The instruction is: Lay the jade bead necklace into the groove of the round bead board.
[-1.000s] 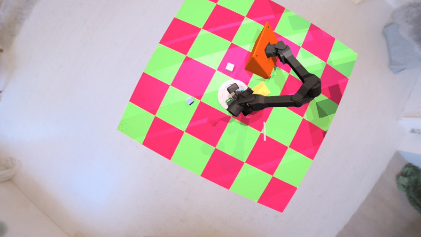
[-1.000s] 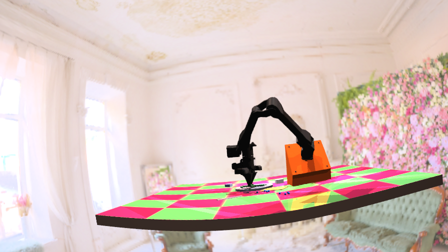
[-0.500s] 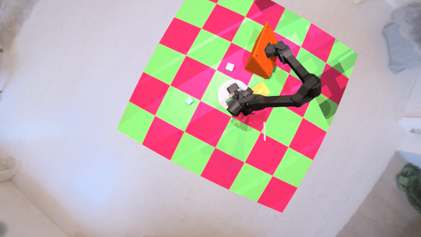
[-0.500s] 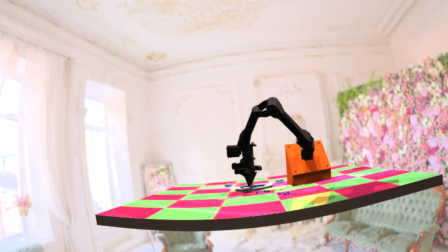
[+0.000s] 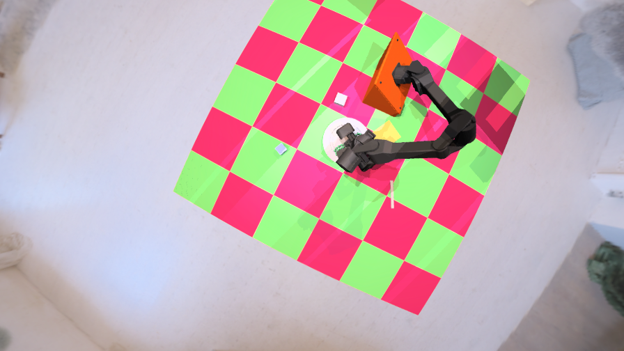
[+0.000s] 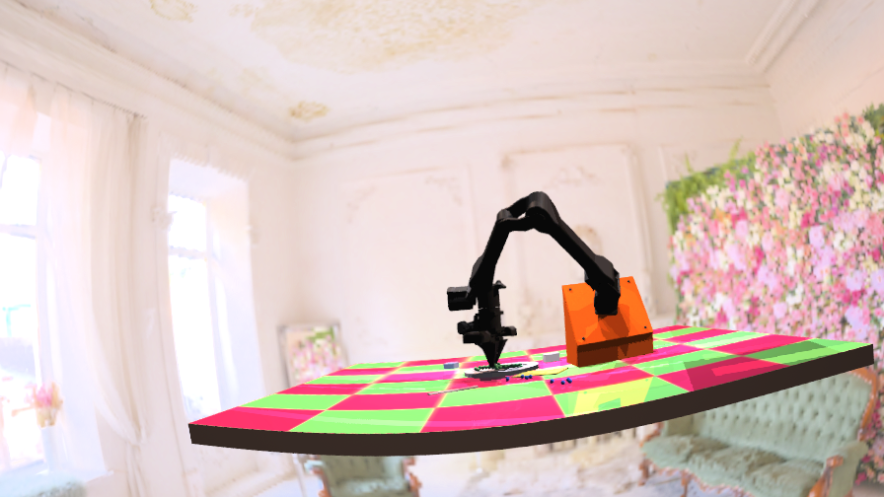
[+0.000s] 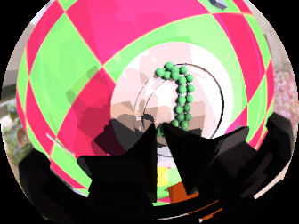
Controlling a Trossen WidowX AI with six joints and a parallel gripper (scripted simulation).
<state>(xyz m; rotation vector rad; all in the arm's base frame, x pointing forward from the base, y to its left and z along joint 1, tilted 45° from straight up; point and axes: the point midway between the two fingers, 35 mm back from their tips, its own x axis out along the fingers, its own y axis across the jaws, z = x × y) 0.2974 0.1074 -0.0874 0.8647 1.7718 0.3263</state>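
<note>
The round bead board lies 40 mm to the right of my gripper tip, 20 mm behind it and 10 mm below it. The rest, counted from my gripper tip: white cube 150 mm to the right, 150 mm behind, 10 mm below; thin white stick 250 mm to the left, 60 mm ahead, 20 mm below; yellow patch 130 mm behind, 90 mm to the left, 20 mm below.
</note>
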